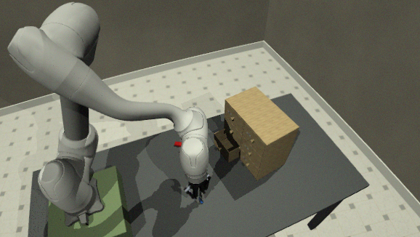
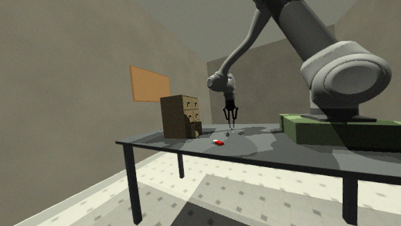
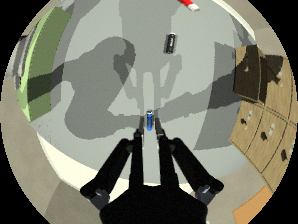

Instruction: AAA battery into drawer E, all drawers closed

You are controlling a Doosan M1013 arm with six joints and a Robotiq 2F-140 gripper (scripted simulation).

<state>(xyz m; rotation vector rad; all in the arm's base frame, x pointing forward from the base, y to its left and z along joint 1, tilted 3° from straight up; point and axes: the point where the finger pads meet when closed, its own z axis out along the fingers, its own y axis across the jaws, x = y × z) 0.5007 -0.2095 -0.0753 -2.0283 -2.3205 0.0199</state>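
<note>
Now: the AAA battery 5 cm below my hand. Round my hand: red-and-white object (35 cm to the left, 6 cm ahead, 4 cm below); dark cylinder (18 cm to the left, 4 cm below, 2 cm ahead).
</note>
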